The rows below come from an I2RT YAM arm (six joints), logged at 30 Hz.
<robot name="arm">
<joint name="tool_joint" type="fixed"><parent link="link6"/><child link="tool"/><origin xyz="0 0 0" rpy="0 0 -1.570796"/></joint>
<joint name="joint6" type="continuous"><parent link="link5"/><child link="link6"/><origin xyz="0 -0.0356 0.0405" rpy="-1.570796 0 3.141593"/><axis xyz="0 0 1"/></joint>
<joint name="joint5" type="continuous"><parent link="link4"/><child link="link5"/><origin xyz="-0.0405 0.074 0.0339" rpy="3.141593 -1.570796 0"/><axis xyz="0 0 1"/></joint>
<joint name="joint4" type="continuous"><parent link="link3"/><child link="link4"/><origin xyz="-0.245 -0.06 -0.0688" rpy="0 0 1.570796"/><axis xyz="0 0 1"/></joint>
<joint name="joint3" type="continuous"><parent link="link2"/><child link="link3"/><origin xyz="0 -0.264 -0.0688" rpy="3.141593 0 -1.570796"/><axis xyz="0 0 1"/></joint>
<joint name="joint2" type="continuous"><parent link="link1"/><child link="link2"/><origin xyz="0.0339 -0.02 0.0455" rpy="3.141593 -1.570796 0"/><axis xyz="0 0 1"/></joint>
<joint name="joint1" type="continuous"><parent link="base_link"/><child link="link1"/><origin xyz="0 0 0.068" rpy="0 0 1.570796"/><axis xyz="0 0 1"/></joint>
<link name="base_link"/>
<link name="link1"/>
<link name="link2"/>
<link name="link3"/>
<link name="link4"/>
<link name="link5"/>
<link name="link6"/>
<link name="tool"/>
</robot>
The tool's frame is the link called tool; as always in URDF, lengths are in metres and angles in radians. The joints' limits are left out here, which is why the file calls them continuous.
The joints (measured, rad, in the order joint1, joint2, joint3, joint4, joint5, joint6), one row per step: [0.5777, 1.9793, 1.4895, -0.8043, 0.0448, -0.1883]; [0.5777, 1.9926, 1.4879, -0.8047, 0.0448, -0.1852]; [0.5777, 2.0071, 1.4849, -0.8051, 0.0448, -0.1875]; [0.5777, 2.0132, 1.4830, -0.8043, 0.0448, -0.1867]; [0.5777, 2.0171, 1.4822, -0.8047, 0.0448, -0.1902]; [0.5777, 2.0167, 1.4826, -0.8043, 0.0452, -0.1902]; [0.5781, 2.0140, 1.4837, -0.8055, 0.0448, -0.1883]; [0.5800, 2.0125, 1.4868, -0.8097, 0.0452, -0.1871]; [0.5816, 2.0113, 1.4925, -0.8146, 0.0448, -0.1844]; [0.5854, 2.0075, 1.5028, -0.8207, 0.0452, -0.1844]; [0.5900, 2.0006, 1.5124, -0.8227, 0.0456, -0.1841]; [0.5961, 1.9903, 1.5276, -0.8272, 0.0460, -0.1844]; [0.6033, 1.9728, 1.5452, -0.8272, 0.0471, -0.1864]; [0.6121, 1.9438, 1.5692, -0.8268, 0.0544, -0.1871]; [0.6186, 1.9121, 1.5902, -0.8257, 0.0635, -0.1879]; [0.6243, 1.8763, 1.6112, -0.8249, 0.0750, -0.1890]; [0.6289, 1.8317, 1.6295, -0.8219, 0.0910, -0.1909]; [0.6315, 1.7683, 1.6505, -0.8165, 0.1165, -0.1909]
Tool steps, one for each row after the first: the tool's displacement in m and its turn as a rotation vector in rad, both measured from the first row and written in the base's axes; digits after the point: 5 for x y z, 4 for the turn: [0.00054, 0.00035, -0.00550, -0.0076, 0.0132, -0.0030]; [0.00086, 0.00056, -0.01183, -0.0179, 0.0279, -0.0008]; [0.00097, 0.00063, -0.01464, -0.0217, 0.0340, -0.0015]; [0.00100, 0.00065, -0.01634, -0.0253, 0.0379, 0.0018]; [0.00109, 0.00069, -0.01608, -0.0250, 0.0367, 0.0017]; [0.00092, 0.00079, -0.01479, -0.0228, 0.0349, 0.0004]; [0.00052, 0.00142, -0.01349, -0.0226, 0.0345, 0.0010]; [0.00051, 0.00220, -0.01163, -0.0206, 0.0333, 0.0001]; [0.00043, 0.00396, -0.00757, -0.0166, 0.0263, 0.0038]; [0.00020, 0.00601, -0.00238, -0.0089, 0.0140, 0.0080]; [-0.00013, 0.00874, 0.00561, 0.0024, -0.0037, 0.0143]; [-0.00072, 0.01182, 0.01725, 0.0206, -0.0336, 0.0231]; [-0.00214, 0.01486, 0.03532, 0.0448, -0.0817, 0.0302]; [-0.00426, 0.01619, 0.05375, 0.0681, -0.1309, 0.0340]; [-0.00741, 0.01626, 0.07384, 0.0920, -0.1843, 0.0359]; [-0.01231, 0.01428, 0.09658, 0.1172, -0.2468, 0.0347]; [-0.02037, 0.00854, 0.12715, 0.1501, -0.3331, 0.0238]
